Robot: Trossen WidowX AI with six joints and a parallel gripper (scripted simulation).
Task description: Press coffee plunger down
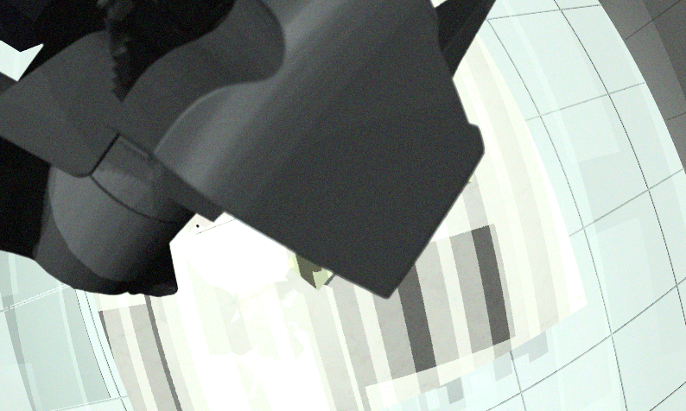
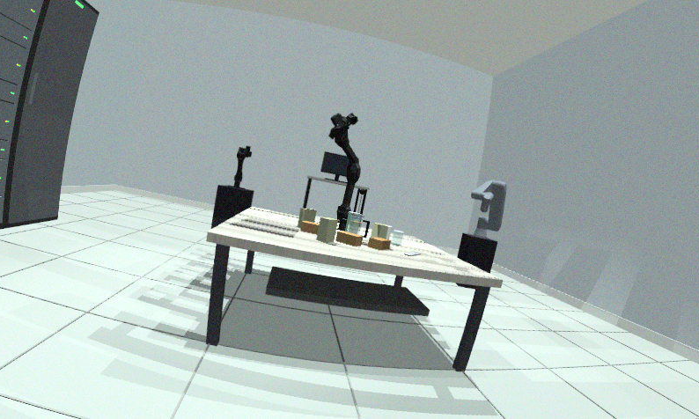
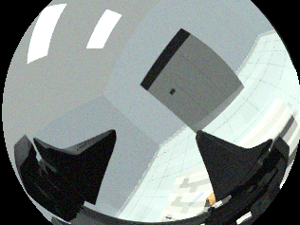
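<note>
My gripper tip is now 50 cm above the glass coffee press, 14 cm to the right of it and 3 cm past it. Also, from my gripper tip: thin flat strip 63 cm below, 45 cm to the left, 8 cm ahead.
</note>
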